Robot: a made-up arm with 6 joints.
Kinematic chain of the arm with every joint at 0, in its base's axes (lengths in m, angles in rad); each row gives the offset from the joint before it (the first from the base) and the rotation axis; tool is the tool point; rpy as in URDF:
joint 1: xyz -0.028 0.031 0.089 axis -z
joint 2: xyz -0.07 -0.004 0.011 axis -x
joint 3: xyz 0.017 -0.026 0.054 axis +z
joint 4: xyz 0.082 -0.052 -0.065 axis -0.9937 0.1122 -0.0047
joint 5: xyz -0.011 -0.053 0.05 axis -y
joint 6: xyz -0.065 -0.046 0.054 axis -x
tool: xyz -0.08 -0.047 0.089 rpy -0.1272 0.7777 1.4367
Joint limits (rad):
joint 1: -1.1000..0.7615
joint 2: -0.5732..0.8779
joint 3: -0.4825..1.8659
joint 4: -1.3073..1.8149
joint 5: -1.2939..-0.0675
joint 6: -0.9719..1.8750
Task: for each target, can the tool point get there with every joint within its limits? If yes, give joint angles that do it. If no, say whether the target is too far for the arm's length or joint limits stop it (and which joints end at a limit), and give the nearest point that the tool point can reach.
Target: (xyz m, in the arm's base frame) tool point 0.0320 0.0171 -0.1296
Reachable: no: joint limits stop it (at a limit: joint 2, joint 4, joint 5, joint 6) | nearest point 0.0797 0.0061 -0.1669 | short by 0.062 m
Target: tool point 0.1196 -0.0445 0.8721
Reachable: no: too far | nearest point 0.0541 -0.0424 0.4610 | short by 0.416 m
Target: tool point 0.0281 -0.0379 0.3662
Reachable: yes | joints -0.1355 0.0866 0.5975 0.1273 -0.6058 0.5344
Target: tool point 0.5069 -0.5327 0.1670
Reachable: no: too far | nearest point 0.2481 -0.2600 0.1344 | short by 0.377 m
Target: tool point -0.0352 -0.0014 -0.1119
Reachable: no: joint limits stop it (at a limit: joint 1, joint 2, joint 4, joint 5, joint 6) | nearest point -0.0894 0.0268 -0.0678 | short by 0.075 m
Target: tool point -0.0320 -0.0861 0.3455
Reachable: yes | joints -0.3985 -0.2668 0.8188 0.6907 -0.3032 0.0850
